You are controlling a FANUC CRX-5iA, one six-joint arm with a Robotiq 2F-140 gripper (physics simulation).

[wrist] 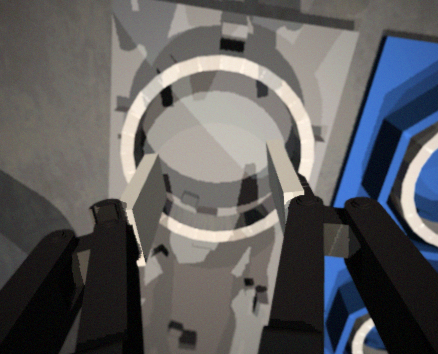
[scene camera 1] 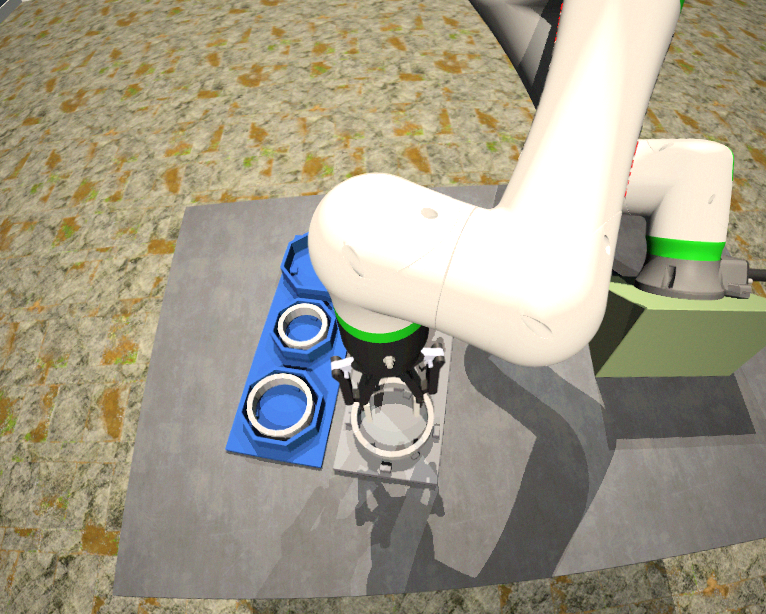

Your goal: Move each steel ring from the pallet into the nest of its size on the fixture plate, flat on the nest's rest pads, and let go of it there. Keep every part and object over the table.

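Places are measured from the arm's base along level axes (x down, y left, z ahead), in centimetres.
Where they show: gripper, fingertip midpoint: (wrist: 214, 169) (scene camera 1: 392, 411); arm's base, origin of the base link: (scene camera 1: 678, 290).
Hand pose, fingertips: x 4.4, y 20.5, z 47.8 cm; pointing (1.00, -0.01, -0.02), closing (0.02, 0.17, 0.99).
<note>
Things, the pixels of their top centre, and the offset from my fingertips. "pt": a spot on its surface instead. Level surfaces: height alone.
- medium ring, middle of its top: (scene camera 1: 279, 403) dx +4.2, dy -2.0, dz +18.1 cm
- blue pallet, surface spot: (wrist: 362, 117) pt dx +7.3, dy +1.5, dz +10.3 cm
- small ring, middle of its top: (wrist: 405, 345) (scene camera 1: 302, 324) dx +4.2, dy -17.0, dz +16.4 cm
- table's, its level: dx +8.1 cm
The large steel ring (scene camera 1: 358, 438) (wrist: 127, 135) lies on the grey fixture plate (scene camera 1: 418, 474) (wrist: 335, 65), inside the small stops of the large nest, and looks level. Its contact with the rest pads is hidden. My gripper (scene camera 1: 391, 409) (wrist: 214, 169) is part open and empty. Its two pads are over the ring's opening, apart from its inner wall. A medium ring (scene camera 1: 251, 418) (wrist: 410, 195) sits in the front pocket of the blue pallet (scene camera 1: 274, 449) (wrist: 362, 117). A small ring (scene camera 1: 281, 335) (wrist: 357, 340) sits in the middle pocket. The back pocket shows no ring, though the arm partly covers it.
The pallet stands close to the left of the fixture plate in the scene view. My white arm (scene camera 1: 530, 275) reaches over the plate from the right and hides its back part. The green base block (scene camera 1: 677, 338) stands to the right. The table's (scene camera 1: 191, 511) left edge is beyond the pallet.
</note>
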